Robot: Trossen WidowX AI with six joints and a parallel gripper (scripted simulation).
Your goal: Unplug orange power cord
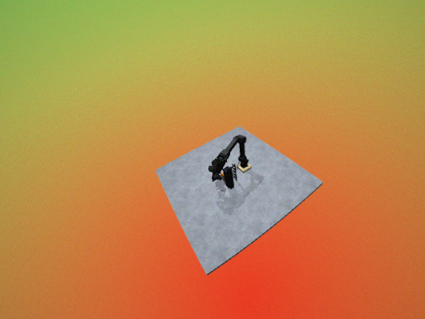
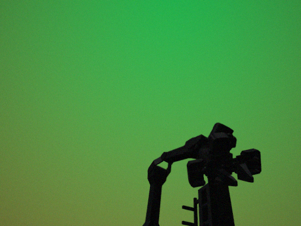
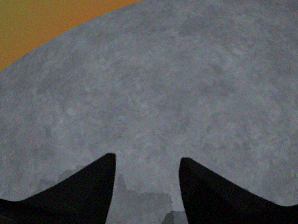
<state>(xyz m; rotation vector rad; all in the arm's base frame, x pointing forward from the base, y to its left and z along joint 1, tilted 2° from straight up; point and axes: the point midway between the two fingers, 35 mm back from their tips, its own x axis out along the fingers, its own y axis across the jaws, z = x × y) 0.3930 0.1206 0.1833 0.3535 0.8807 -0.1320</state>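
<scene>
My gripper tip is 150 mm past the orange plug, 60 mm to the left of it and 100 mm above it.
</scene>
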